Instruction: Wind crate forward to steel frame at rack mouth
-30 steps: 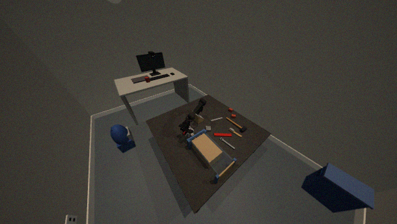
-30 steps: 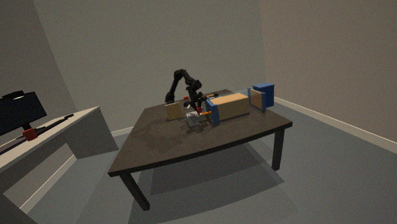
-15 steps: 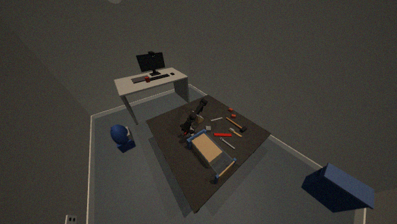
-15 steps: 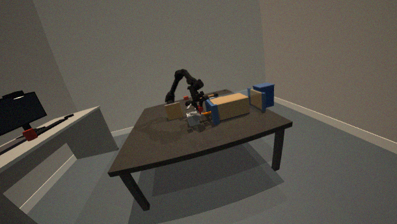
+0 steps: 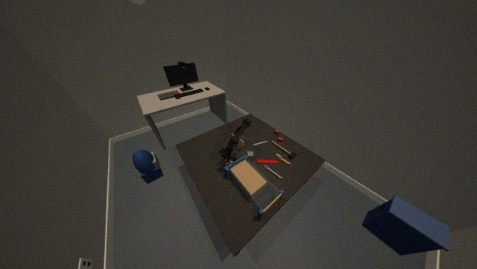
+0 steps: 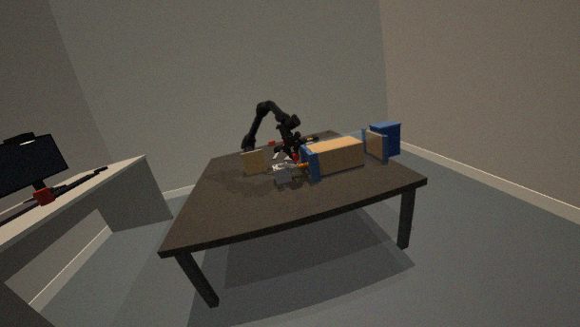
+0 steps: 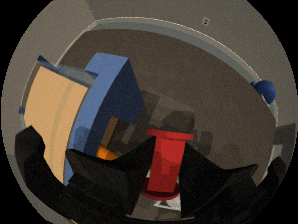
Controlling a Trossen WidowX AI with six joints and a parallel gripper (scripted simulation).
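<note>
My gripper tip is now 4 cm past the winch handle, 4 cm to the right of it and 3 cm above it. The rest, counted from my gripper tip: red knob: 1 cm behind, 2 cm to the left; grey hand winch: 11 cm behind, 6 cm to the left, 10 cm below; blue frame: 7 cm ahead, 8 cm to the left, 3 cm below.
</note>
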